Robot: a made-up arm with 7 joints.
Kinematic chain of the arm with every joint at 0, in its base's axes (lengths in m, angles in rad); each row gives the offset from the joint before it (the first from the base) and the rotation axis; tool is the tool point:
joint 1: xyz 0 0.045 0 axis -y
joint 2: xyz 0 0.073 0 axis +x
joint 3: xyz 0 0 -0.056 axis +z
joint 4: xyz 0 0 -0.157 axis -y
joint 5: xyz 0 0 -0.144 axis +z
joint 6: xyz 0 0 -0.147 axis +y
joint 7: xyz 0 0 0 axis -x
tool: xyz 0 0 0
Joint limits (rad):
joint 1: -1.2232..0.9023
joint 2: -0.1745..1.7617
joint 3: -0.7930..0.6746
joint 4: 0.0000..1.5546
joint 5: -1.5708..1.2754
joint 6: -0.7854..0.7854
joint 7: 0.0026..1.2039
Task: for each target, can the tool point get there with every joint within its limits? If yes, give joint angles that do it. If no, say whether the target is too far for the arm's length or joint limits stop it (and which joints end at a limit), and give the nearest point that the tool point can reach.
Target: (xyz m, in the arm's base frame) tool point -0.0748 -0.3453 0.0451
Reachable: no: joint limits stop it (at a limit: joint 1, joint 2, joint 3, joint 4) | nearest point -0.0982 -0.1239 -0.2527 | short by 0.372 m
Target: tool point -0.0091 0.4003 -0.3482
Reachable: yes | joints -0.7439 0.6482 0.2832 0.9613 -0.4501 -0.5655 0.2465
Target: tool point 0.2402 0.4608 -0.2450
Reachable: yes | joints 0.3175 0.8970 -0.1733 0.5577 0.5964 0.0559 0.3385
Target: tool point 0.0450 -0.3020 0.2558
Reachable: no: joint limits stop it (at a limit: joint 1, joint 2, joint 3, joint 4) | nearest point 0.2666 -0.1239 0.0496 | short by 0.351 m
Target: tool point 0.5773 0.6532 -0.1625
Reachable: no: too far | nearest point 0.3408 0.4529 -0.1275 | short by 0.312 m
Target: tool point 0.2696 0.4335 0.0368
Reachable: yes | joints 0.4776 1.0040 0.3461 1.2122 -1.1126 -0.3034 0.1279
